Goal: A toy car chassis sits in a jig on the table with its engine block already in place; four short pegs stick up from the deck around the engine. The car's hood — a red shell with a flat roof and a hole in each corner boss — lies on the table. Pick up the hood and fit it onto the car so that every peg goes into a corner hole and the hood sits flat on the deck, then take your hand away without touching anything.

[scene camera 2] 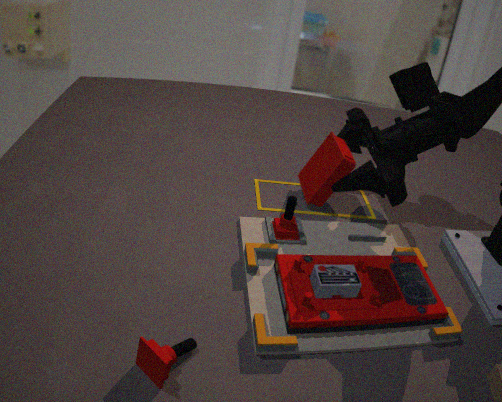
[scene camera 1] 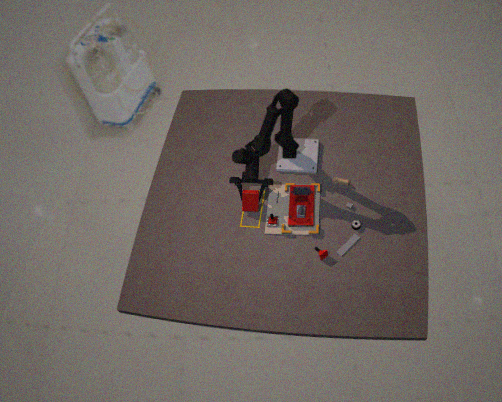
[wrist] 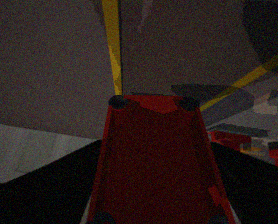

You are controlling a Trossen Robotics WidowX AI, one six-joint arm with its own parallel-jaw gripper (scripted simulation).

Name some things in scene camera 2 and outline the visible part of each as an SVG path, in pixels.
My gripper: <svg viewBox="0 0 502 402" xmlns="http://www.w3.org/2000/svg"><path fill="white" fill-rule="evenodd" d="M347 110L346 114L349 120L346 121L337 137L346 141L351 153L362 154L359 145L367 147L378 168L375 169L372 160L332 184L332 191L370 190L381 195L382 198L385 198L384 194L386 194L392 207L403 203L407 197L405 166L410 162L418 160L417 155L423 152L419 134L410 119L402 121L402 118L399 116L394 118L396 123L394 126L391 125L384 130L379 130L377 126L371 128L370 122L361 108L355 107L352 110Z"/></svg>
A red hood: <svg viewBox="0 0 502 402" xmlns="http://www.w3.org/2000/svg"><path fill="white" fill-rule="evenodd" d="M332 131L298 174L307 205L311 203L322 207L333 193L331 185L344 178L355 168L355 161L346 141L335 136Z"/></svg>
